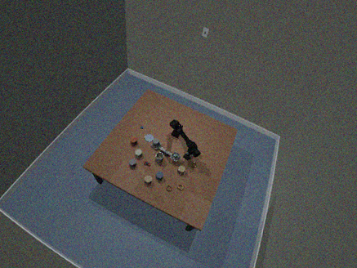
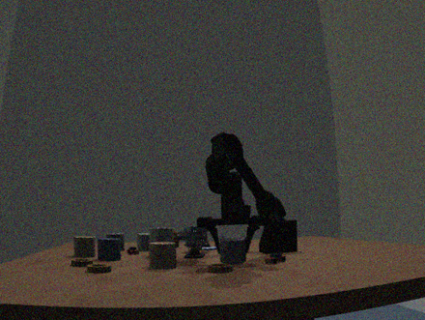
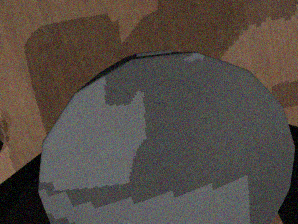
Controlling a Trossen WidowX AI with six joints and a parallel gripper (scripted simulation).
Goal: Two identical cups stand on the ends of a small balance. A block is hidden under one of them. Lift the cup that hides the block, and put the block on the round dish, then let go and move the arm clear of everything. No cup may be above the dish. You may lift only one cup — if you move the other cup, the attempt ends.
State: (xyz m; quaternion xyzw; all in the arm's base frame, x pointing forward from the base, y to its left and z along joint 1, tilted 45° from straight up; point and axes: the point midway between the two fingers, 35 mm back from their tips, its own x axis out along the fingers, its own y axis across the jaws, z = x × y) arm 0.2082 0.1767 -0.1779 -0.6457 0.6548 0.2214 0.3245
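My gripper tip is 20 mm short of the pale round dish, 480 mm to the left of it and 30 mm above it. From my gripper tip the other things lie so: balance beam 90 mm ahead, 240 mm to the right, 10 mm above.
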